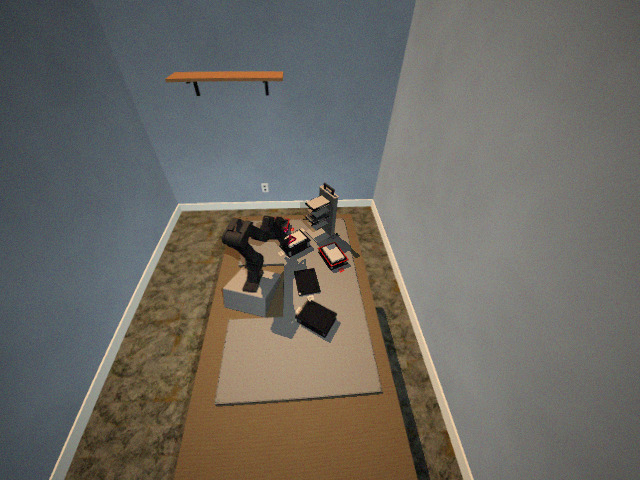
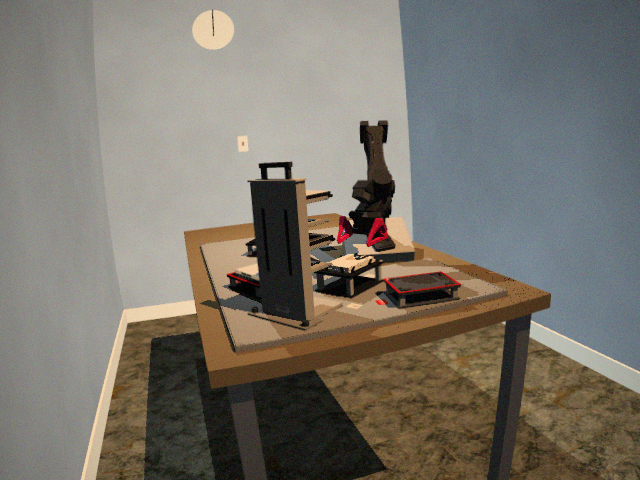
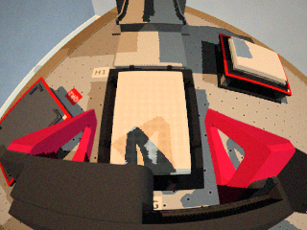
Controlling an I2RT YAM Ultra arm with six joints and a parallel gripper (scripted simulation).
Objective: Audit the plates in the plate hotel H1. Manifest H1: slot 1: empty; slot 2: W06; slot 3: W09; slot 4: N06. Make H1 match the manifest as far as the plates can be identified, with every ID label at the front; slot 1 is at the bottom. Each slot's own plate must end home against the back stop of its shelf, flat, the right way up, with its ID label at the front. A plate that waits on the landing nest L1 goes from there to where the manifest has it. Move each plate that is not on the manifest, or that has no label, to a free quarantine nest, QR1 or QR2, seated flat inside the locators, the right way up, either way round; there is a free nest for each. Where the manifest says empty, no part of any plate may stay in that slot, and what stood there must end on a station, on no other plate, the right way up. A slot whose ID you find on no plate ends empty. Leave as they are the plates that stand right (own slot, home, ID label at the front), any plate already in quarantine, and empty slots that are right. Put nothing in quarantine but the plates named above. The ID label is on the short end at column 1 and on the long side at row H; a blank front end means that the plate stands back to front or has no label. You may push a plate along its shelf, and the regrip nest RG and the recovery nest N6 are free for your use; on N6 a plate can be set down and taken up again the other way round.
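Now: the tan well plate 2 cm ahead of my hand, 2 cm to the left of it and 5 cm below it. The rest, counted from my hand: dark plate 16 cm ahead, 13 cm to the left, 4 cm above; grey back panel 22 cm ahead, 18 cm to the left, 4 cm above; H1 tag 5 cm ahead, 17 cm to the left, 12 cm below.
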